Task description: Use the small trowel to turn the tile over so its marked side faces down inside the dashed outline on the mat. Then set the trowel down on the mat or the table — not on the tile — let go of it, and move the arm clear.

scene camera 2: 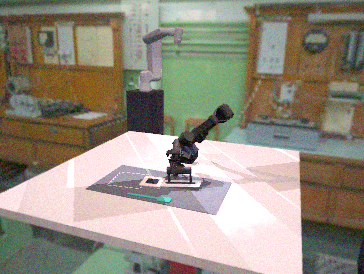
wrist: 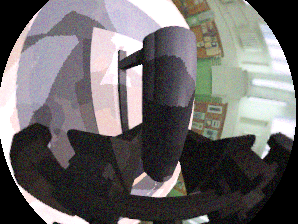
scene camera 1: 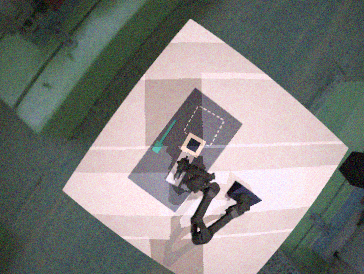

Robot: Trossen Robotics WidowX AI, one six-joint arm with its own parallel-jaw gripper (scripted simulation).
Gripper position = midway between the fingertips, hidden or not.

In view: the gripper (wrist: 159,125) and a grey mat (scene camera 1: 150,174).
The grey mat is seen too in scene camera 2 (scene camera 2: 207,198) and in the wrist view (wrist: 53,90).
